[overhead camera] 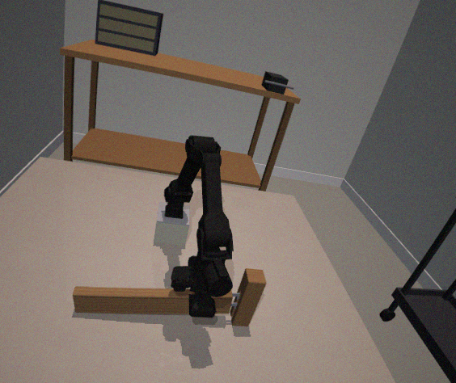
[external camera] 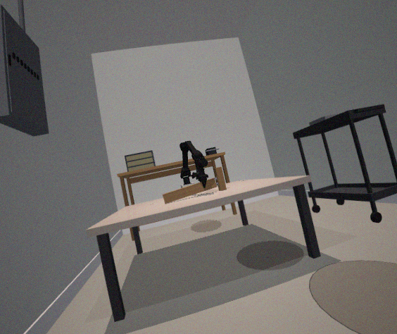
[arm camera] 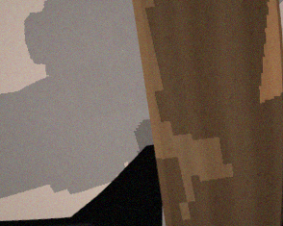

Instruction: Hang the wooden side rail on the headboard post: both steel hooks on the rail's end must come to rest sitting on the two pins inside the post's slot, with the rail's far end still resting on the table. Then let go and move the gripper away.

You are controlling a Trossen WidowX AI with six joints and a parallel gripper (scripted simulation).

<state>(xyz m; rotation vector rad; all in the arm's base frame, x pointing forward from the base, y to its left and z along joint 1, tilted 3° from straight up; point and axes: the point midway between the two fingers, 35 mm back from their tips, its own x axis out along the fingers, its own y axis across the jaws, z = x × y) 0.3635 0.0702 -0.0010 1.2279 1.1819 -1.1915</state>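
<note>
My gripper tip is now 14 cm to the right of the headboard post and 4 cm below it.
</note>
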